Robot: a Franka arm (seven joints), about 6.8 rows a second.
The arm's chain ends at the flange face. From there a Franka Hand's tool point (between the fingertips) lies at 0.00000 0.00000 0.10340 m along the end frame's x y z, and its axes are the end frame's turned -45 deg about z.
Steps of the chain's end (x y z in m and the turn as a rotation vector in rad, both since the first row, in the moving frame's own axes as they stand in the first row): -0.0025, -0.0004, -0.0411, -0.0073, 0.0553, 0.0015; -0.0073, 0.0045, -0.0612, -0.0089, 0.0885, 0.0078; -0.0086, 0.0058, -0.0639, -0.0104, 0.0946, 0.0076; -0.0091, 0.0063, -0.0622, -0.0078, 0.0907, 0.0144; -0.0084, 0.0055, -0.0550, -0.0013, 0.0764, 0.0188; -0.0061, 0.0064, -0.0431, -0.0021, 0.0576, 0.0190; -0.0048, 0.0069, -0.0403, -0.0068, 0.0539, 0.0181; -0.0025, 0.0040, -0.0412, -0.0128, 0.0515, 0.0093; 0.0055, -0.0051, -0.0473, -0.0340, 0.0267, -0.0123
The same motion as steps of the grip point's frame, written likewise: 0.0020, 0.0025, -0.0413, -0.0443, 0.0339, 0.0015; -0.0026, 0.0052, -0.0616, -0.0689, 0.0563, 0.0078; -0.0041, 0.0057, -0.0644, -0.0742, 0.0595, 0.0076; -0.0049, 0.0053, -0.0626, -0.0697, 0.0586, 0.0144; -0.0044, 0.0037, -0.0553, -0.0549, 0.0531, 0.0188; -0.0048, 0.0046, -0.0433, -0.0422, 0.0392, 0.0190; -0.0049, 0.0060, -0.0405, -0.0429, 0.0333, 0.0181; -0.0018, 0.0058, -0.0413, -0.0455, 0.0274, 0.0093; 0.0070, 0.0047, -0.0474, -0.0429, -0.0052, -0.0123
